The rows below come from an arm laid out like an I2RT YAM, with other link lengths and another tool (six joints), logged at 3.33 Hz.
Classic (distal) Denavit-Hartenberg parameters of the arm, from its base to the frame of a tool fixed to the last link. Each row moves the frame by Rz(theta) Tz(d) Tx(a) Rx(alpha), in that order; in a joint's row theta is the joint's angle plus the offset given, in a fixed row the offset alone. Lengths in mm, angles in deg.
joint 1: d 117.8; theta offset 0; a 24.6; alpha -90
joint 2: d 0; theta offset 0; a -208.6; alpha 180
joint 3: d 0; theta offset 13.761; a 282.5; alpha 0
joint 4: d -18; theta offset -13.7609; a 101.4; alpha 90
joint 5: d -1.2; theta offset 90; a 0; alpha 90
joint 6: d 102.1; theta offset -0.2; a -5; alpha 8.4
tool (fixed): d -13.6; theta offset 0; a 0; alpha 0
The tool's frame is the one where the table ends.
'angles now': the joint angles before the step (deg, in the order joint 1, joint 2, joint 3, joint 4, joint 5, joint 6). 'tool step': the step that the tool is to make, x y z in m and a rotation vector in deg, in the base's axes. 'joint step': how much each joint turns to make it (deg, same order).
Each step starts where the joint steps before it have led.
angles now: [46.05 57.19 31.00 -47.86 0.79 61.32]
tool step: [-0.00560 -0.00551 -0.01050 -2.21 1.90 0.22]
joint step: [0.10 1.28 -0.87 -0.75 0.13 -0.16]
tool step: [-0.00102 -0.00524 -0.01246 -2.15 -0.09 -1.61]
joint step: [0.02 1.38 -1.53 1.39 1.86 1.26]
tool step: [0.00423 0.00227 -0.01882 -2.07 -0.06 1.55]
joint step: [0.05 6.02 -0.01 4.69 1.17 -1.75]
